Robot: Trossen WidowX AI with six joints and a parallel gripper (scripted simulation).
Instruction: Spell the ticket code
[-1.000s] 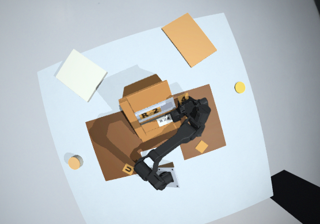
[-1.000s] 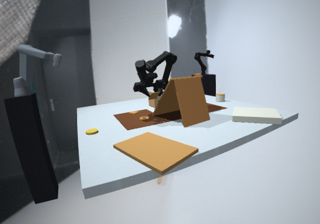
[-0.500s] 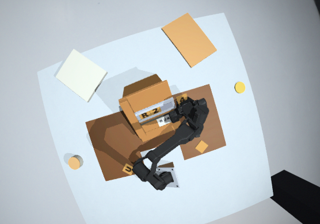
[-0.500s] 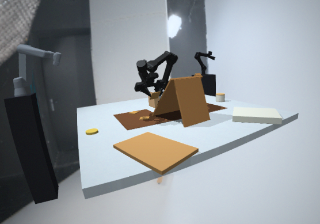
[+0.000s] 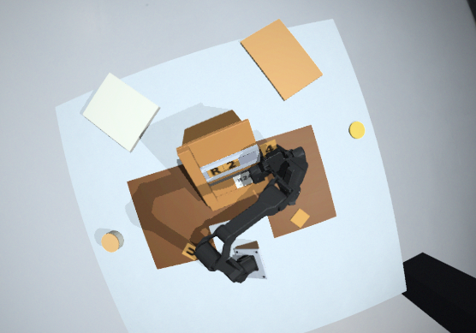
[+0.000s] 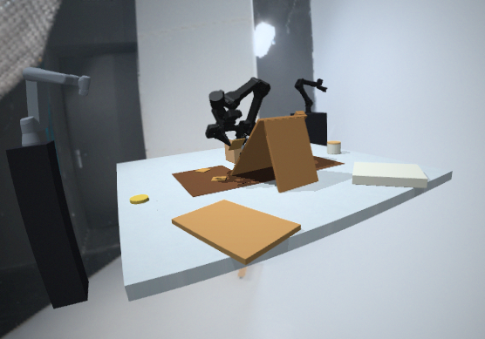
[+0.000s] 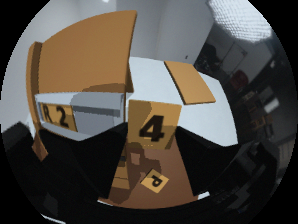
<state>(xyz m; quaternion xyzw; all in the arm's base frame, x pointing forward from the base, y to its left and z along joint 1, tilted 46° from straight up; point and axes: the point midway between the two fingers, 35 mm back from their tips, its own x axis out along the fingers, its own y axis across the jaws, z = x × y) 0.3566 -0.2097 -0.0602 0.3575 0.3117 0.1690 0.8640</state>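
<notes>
Now: gripper tip 10 cm to the right of the white ticket, 8 cm above it and 7 cm past it. From my gripper tip the other things lie so: brown mat (18 cm to the left, 18 cm behind, 16 cm below); orange slab (33 cm ahead, 19 cm to the right, 15 cm below); cream slab (50 cm to the left, 33 cm ahead, 14 cm below).
</notes>
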